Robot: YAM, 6 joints.
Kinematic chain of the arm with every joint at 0, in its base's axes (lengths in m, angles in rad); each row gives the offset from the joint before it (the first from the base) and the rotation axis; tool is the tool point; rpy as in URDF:
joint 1: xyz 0 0 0.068 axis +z
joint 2: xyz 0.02 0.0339 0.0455 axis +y
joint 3: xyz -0.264 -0.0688 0 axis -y
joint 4: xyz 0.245 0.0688 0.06 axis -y
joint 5: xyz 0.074 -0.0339 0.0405 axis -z
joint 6: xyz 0.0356 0 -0.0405 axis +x
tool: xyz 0 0 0 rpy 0 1.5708 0
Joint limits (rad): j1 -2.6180..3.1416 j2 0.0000..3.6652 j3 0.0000..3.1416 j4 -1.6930..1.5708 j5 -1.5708..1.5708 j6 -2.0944..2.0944
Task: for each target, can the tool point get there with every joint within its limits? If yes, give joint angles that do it. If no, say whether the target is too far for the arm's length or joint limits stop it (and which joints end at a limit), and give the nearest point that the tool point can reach.
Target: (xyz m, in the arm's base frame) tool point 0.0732 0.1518 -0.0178
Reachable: yes | joints 0.9829 2.1491 0.3023 0.3919 -0.7124 0.9585
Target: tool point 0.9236 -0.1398 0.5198
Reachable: no: too far | nearest point 0.5852 -0.0886 0.3677 | short by 0.375 m
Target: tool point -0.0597 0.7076 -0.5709
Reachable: no: too far | nearest point -0.0404 0.4789 -0.2962 | short by 0.358 m
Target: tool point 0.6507 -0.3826 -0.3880
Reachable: no: too far | nearest point 0.4663 -0.2742 -0.2318 | short by 0.265 m
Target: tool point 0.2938 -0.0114 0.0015
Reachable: yes | joints -0.1485 2.3353 1.0355 -0.6605 -1.1294 0.3805
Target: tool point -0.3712 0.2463 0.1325
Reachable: yes | joints 2.6161 2.2232 1.5800 -0.5883 0.8551 -1.4598
